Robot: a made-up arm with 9 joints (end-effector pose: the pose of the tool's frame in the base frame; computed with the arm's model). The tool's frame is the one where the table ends. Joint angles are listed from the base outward.
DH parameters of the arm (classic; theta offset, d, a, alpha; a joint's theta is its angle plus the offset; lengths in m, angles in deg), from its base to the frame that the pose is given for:
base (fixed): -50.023 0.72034 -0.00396 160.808
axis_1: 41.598 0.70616 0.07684 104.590
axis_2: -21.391 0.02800 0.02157 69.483
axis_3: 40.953 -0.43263 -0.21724 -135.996
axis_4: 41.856 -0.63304 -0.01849 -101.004
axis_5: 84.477 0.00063 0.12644 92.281
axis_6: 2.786 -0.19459 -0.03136 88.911
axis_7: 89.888 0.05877 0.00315 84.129
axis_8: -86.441 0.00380 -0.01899 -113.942
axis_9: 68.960 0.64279 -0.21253 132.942
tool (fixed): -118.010 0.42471 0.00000 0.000
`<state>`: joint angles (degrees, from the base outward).
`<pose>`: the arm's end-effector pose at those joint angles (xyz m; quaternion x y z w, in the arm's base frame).
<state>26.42 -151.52 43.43 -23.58 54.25 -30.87 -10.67 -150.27 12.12</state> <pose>-0.9046 0.0976 -0.0413 0.5208 0.4495 -0.3392 0.6416</pose>
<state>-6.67 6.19 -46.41 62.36 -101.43 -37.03 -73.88 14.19 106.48</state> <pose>-0.5697 -0.0145 -0.2577 0.3139 0.5804 0.7453 0.0957</pose>
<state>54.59 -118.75 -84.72 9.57 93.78 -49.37 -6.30 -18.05 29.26</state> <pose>-0.4413 -0.8477 -0.2677 0.2641 -0.0843 0.3855 0.8801</pose>
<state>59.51 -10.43 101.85 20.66 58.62 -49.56 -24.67 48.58 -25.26</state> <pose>-0.0539 -0.4583 0.1891 0.0709 0.5131 0.7318 0.4430</pose>
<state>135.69 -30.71 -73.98 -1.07 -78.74 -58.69 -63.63 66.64 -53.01</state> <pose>0.0923 -0.5805 0.2286 -0.2022 0.5801 -0.1673 0.7711</pose>
